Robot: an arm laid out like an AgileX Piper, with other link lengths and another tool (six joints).
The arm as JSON. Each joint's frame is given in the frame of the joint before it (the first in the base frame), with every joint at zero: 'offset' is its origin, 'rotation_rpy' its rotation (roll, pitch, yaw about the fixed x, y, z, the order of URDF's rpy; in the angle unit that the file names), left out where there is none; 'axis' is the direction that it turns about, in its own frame. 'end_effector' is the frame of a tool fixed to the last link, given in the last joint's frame.
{
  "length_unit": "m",
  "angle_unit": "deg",
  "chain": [
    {
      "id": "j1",
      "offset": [
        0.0,
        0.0,
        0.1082
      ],
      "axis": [
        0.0,
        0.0,
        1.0
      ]
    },
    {
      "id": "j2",
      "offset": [
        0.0,
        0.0,
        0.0
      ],
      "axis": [
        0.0,
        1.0,
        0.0
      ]
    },
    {
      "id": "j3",
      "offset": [
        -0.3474,
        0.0,
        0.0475
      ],
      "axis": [
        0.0,
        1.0,
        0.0
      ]
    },
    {
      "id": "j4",
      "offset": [
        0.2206,
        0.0,
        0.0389
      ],
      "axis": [
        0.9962,
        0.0,
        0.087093
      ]
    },
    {
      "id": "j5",
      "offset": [
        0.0,
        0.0,
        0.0
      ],
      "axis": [
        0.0,
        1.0,
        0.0
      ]
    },
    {
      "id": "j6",
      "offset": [
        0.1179,
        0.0,
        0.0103
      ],
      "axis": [
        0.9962,
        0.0,
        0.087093
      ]
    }
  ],
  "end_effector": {
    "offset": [
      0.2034,
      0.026,
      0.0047
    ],
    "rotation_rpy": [
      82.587,
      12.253,
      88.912
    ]
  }
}
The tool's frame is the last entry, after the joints.
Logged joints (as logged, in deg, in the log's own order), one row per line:
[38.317 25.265 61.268 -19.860 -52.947 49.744]
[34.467 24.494 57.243 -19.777 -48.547 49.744]
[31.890 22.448 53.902 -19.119 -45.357 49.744]
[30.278 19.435 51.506 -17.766 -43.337 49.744]
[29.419 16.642 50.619 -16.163 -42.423 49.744]
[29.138 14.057 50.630 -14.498 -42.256 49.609]
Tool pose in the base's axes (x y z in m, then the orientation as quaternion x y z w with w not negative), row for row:
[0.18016 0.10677 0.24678 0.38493 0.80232 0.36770 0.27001]
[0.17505 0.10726 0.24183 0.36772 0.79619 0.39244 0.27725]
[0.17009 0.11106 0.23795 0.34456 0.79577 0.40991 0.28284]
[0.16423 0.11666 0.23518 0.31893 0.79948 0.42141 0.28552]
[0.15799 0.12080 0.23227 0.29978 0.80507 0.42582 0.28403]
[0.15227 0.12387 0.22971 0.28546 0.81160 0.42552 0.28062]
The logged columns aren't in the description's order. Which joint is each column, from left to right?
Columns, left to right: j2, j6, j5, j4, j3, j1.
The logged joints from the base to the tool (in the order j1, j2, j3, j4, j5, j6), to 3 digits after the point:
[49.744 38.317 -52.947 -19.860 61.268 25.265]
[49.744 34.467 -48.547 -19.777 57.243 24.494]
[49.744 31.890 -45.357 -19.119 53.902 22.448]
[49.744 30.278 -43.337 -17.766 51.506 19.435]
[49.744 29.419 -42.423 -16.163 50.619 16.642]
[49.609 29.138 -42.256 -14.498 50.630 14.057]

